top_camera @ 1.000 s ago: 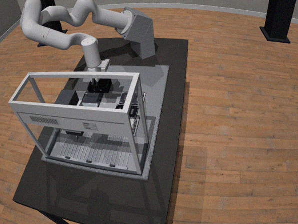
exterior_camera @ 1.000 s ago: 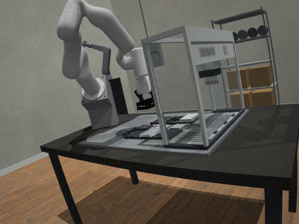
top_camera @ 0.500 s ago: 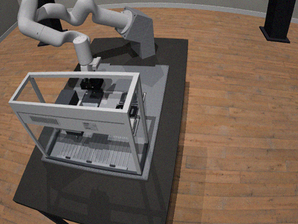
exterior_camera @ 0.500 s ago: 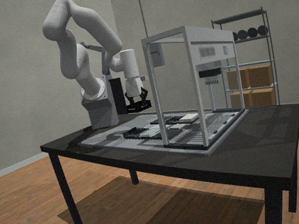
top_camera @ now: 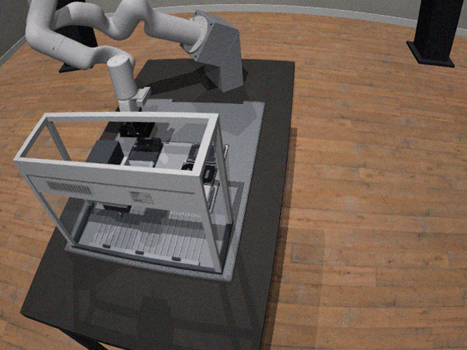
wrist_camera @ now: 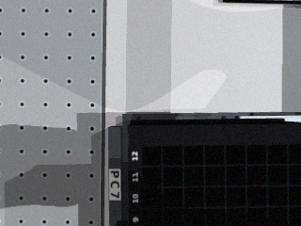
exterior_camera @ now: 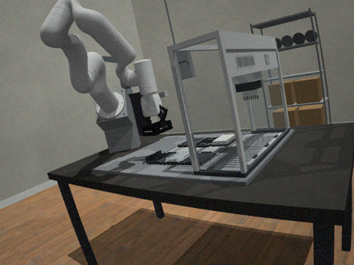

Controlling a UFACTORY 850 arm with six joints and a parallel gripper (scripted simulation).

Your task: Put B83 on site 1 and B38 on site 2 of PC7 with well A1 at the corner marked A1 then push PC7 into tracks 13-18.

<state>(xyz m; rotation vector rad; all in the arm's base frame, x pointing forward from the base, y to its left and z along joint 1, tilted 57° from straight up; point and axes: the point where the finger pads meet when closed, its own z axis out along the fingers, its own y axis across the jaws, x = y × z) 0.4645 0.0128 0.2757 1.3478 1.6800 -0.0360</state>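
The dark plate carrier PC7 lies 150 mm below my hand, 100 mm ahead of it and 10 mm to the right of it. From my hand the other things lie so: white plate b38: 150 mm below, 100 mm ahead, 10 mm to the right; post: 280 mm ahead, 170 mm to the right, 80 mm above; black deep-well block B83: 10 mm below.
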